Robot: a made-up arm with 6 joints.
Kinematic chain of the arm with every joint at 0, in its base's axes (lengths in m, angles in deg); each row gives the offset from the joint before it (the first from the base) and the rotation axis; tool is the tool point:
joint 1: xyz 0 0 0.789 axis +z
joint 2: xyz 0.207 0 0 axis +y
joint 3: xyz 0 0 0.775 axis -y
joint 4: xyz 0 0 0.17 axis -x
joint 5: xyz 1.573 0 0 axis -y
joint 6: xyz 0.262 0 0 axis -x
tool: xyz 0 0 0
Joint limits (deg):
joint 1: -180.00..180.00
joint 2: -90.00..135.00
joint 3: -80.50..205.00
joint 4: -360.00..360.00
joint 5: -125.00..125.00
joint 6: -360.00..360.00
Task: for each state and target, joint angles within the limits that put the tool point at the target. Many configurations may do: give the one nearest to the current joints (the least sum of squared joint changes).
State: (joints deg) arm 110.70 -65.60 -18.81 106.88 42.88 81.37
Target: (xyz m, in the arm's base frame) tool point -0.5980 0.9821 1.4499
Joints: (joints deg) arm 110.99 -71.24 -59.97 113.64 59.37 81.37
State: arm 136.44 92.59 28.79 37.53 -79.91 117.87
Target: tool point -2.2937 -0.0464 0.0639
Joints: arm 180.00 75.50 43.94 -10.37 -79.71 117.87
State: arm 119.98 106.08 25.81 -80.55 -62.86 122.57
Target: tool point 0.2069 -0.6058 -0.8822
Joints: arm 124.57 135.00 -10.19 -79.95 -42.21 122.57
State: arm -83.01 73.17 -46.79 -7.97 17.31 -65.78
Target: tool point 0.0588 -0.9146 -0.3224
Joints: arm -85.37 27.34 -60.07 -8.55 23.11 -65.78
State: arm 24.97 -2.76 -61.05 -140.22 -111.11 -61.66
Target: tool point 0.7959 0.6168 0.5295
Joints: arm 29.38 -22.52 -77.37 -136.77 -125.00 -61.66
